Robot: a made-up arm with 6 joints.
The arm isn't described. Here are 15 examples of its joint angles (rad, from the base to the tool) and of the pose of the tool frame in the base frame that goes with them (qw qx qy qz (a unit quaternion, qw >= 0); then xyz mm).
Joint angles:
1: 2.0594 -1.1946 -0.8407 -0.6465 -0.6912 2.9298
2: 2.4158 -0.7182 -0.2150 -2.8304 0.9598 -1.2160
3: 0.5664 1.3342 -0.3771 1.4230 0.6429 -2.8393
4: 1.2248 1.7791 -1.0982 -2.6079 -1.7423 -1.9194
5: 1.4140 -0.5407 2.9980 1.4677 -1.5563 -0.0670
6: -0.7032 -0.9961 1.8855 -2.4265 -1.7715 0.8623
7: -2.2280 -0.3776 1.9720 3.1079 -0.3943 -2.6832
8: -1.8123 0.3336 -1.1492 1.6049 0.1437 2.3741
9: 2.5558 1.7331 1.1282 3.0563 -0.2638 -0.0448
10: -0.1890 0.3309 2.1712 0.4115 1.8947 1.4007
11: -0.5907 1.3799 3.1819 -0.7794 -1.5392 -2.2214
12: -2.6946 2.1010 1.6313 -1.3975 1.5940 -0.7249
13: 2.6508 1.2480 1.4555 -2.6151 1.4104 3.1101
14: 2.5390 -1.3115 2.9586 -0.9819 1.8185 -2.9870
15: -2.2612 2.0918 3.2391 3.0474 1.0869 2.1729
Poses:
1: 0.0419 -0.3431 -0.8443 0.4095 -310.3 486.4 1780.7
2: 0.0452 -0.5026 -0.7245 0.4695 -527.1 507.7 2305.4
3: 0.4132 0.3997 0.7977 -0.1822 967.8 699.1 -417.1
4: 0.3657 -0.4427 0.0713 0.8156 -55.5 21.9 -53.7
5: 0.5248 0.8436 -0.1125 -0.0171 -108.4 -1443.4 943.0
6: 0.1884 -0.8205 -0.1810 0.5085 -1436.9 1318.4 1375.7
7: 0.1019 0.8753 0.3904 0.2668 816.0 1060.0 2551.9
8: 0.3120 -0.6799 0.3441 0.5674 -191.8 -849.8 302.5
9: 0.1444 0.3048 0.9353 -0.1070 -2090.5 1390.2 5.6
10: 0.4054 0.0397 0.7188 0.5633 -95.8 64.3 2882.4
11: 0.5025 0.8530 0.0383 0.1361 678.8 -354.5 2242.8
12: 0.2540 0.4436 0.6530 0.5589 -2170.0 -910.2 -106.7
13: 0.3850 -0.5676 -0.0301 0.7271 -2129.8 1205.1 1482.7
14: 0.1816 0.6722 0.6946 0.1810 919.5 -516.1 -245.7
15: 0.4190 0.1996 -0.4401 -0.7687 -977.2 -1198.6 1598.5
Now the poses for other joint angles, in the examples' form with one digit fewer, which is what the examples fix.
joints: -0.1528 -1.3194 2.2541 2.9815 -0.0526 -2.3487
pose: 0.249 -0.008 0.926 0.283 -1942 298 236
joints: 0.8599 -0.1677 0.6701 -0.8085 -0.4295 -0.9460
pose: 0.475 0.654 0.234 0.540 548 691 2945
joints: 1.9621 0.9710 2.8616 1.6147 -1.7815 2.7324
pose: 0.330 -0.916 -0.154 0.171 -53 433 2515
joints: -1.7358 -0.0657 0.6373 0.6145 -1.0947 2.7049
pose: 0.111 -0.409 0.903 0.070 -245 -1100 2759
